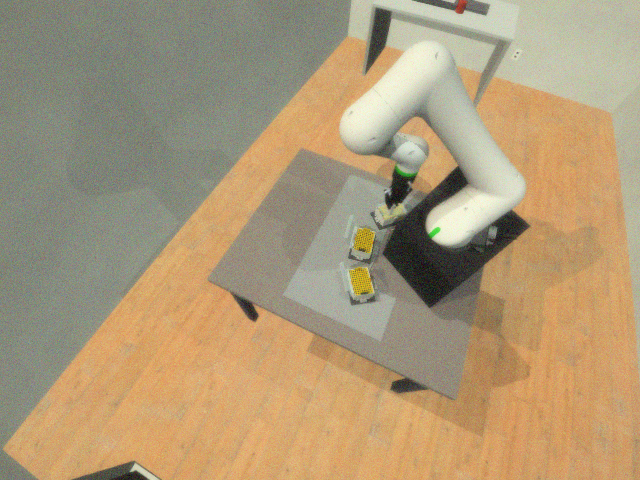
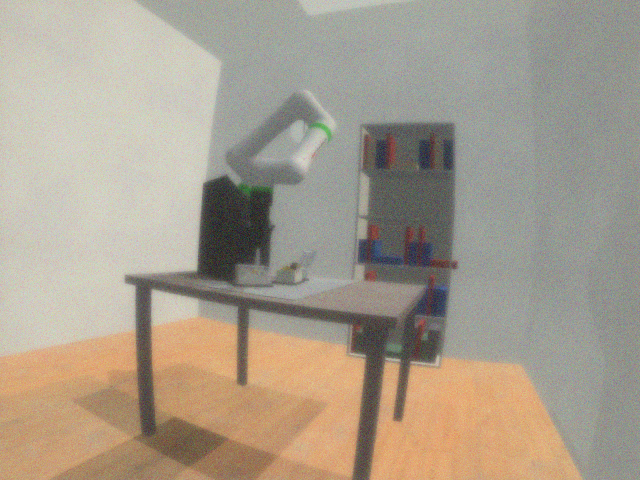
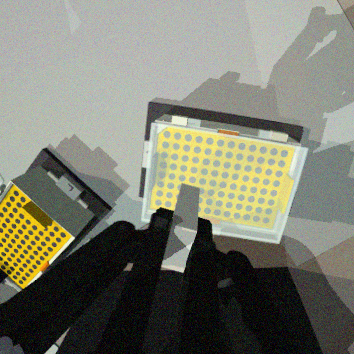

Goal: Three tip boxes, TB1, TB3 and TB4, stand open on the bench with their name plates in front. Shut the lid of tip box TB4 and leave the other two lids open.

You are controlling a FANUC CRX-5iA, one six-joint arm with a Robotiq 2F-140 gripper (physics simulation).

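Frame: origin at the arm's base, x ahead, y left, z up, level; centimetres.
Seen in the pictures: gripper, between the fingertips: [image 1: 389, 212] [image 2: 257, 265] [image 3: 185, 201]; arm's base, origin of its link: [image 2: 236, 206].
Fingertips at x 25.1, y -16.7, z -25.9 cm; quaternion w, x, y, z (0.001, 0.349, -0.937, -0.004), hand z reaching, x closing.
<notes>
Offsets run from my fingertips to a thing's top centre. "spot": to the spot under its first point. Level surfaces: height alone.
A tip box @(dy -2.2, dx -1.3, dz +0.1 cm) [image 1: 383, 217] [image 2: 253, 275] [image 3: 225, 175] stands at the top end of the row. Its clear lid lies down over the yellow tip rack; whether it is fully seated cannot be told. My gripper [image 1: 394, 205] [image 3: 185, 201] is shut and empty, pointing down, with its fingertips over this lid near one long edge. Contact cannot be made out. The middle box @(dy +18.9, dx +5.0, dz -0.2 cm) [image 1: 363, 241] [image 3: 35, 237] and the box at the other end @(spot: dy +38.0, dx -1.2, dz -2.0 cm) [image 1: 360, 281] show bare yellow racks, and their lids stand up. The name plates cannot be read, so I cannot tell which box is TB4.
The boxes stand on a light grey mat @(dz -7.7 cm) [image 1: 310, 281] on the brown bench @(dz -8.0 cm) [image 1: 258, 248] [image 2: 361, 299]. The black robot base block [image 1: 429, 279] [image 2: 222, 242] is close beside the row. A shelf unit [image 2: 454, 206] and a side table [image 1: 496, 23] stand away from the bench.
</notes>
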